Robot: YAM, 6 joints.
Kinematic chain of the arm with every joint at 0, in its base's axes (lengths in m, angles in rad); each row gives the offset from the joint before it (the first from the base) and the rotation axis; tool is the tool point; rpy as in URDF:
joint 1: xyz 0 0 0.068 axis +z
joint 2: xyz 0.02 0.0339 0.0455 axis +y
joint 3: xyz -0.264 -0.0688 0 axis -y
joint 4: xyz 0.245 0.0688 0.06 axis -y
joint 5: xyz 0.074 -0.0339 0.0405 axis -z
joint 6: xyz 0.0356 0 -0.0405 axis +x
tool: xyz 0 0 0 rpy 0 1.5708 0
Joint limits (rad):
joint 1: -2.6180..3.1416
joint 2: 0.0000..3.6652
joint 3: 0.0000..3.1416
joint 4: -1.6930..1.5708
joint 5: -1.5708..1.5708
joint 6: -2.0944..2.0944
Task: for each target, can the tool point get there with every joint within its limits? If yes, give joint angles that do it. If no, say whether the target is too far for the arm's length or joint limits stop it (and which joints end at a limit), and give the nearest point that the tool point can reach.
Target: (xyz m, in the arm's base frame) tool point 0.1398 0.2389 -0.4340
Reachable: no: joint limits stop it (at a limit: joint 2) | nearest point 0.1379 0.2357 -0.3795 | short by 0.055 m
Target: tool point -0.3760 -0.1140 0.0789
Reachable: no: joint limits stop it (at a limit: joint 1) | nearest point -0.3492 -0.1605 0.0789 | short by 0.054 m
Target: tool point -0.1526 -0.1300 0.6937
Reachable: yes | joints 0.7766 1.1448 2.8483 0.0466 -0.4103 0.7154
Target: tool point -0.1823 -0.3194 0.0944
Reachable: yes | joints -2.0118 2.0364 0.8473 0.6368 0.9284 -1.4982
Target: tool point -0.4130 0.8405 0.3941
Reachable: no: too far | nearest point -0.2727 0.5550 0.2967 | short by 0.333 m
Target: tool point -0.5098 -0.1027 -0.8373
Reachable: no: too far | nearest point -0.3584 -0.0067 -0.3626 | short by 0.507 m
